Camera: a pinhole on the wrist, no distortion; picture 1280 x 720 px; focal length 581.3 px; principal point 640.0 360.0 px. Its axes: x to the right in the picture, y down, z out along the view. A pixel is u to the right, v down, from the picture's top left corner.
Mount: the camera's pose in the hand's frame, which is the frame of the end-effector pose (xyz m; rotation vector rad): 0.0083 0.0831 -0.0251 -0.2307 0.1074 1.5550
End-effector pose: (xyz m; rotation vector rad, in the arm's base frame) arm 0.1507 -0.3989 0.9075 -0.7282 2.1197 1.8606
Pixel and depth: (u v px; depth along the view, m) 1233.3 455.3 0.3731
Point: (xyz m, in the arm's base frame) -0.0929 -0.0990 1.3615
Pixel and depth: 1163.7 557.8 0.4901
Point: -0.0529 0.0215 1.4729
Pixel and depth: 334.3 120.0 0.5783
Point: -0.0646 0.1582 0.6306
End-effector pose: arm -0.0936 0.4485 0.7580 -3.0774 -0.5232 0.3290
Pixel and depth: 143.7 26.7 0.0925
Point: -0.0543 0.4386 0.6621
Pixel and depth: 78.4 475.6 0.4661
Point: -0.4018 0.6329 0.2876
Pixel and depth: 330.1 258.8 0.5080
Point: -0.1787 0.5172 0.2273
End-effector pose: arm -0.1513 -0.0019 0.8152 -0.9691 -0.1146 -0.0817
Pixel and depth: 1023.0 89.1 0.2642
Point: -0.0138 0.3397 0.6921
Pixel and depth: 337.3 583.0 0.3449
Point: -0.3258 0.2701 0.9998
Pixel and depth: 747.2 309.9 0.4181
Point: -0.1306 0.4418 0.8210
